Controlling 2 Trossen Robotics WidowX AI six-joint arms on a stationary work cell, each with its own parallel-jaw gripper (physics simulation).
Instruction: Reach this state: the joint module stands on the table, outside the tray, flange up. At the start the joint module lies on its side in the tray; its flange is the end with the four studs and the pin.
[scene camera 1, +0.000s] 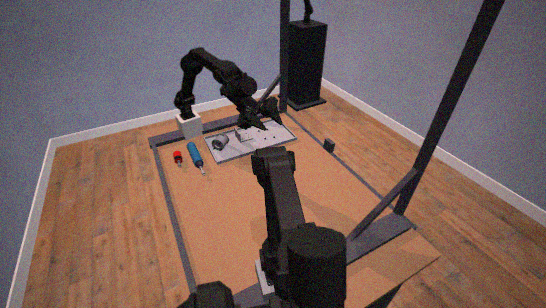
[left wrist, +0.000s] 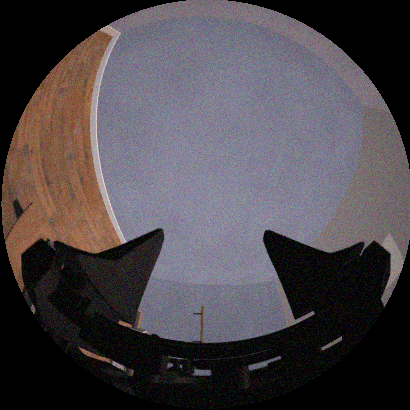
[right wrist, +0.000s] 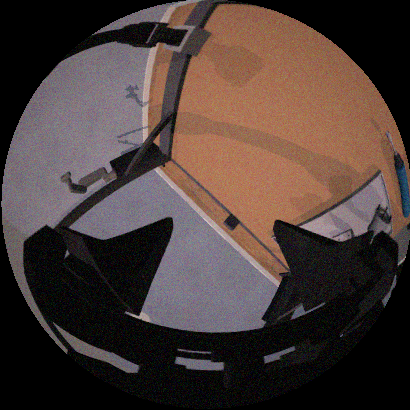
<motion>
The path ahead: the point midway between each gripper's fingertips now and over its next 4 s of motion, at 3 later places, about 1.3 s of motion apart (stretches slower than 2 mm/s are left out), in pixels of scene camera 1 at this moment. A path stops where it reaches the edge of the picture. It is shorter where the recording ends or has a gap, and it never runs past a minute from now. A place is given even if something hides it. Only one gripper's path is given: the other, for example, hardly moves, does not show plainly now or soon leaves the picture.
The right gripper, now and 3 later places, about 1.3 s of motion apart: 273, 127; 273, 124; 247, 132; 246, 130
</motion>
